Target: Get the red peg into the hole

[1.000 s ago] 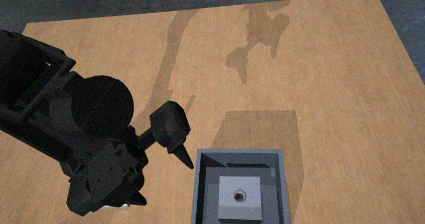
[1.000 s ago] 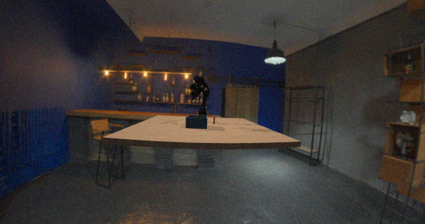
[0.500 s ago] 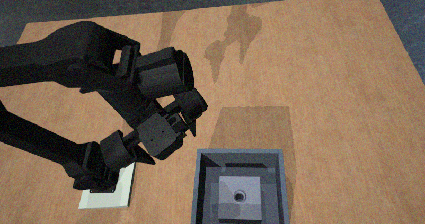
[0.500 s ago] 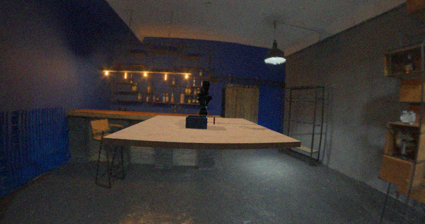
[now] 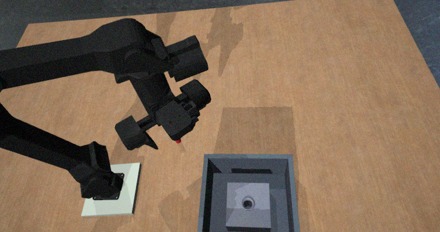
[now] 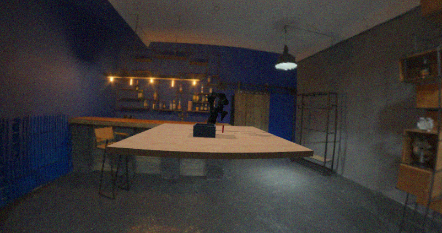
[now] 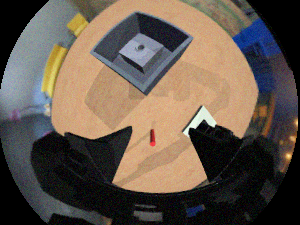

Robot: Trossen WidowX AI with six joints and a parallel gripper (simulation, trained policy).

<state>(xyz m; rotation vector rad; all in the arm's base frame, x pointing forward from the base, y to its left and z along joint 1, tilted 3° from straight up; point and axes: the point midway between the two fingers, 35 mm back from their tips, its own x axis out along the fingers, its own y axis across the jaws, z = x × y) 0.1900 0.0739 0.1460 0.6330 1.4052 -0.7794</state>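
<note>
The red peg is 9 cm below my gripper tip, 5 cm to the left of it and 3 cm behind it. From my gripper tip the other things lie so: light grey plate 15 cm ahead, 12 cm to the right, 8 cm below; grey box 15 cm ahead, 12 cm to the right, 10 cm below.
</note>
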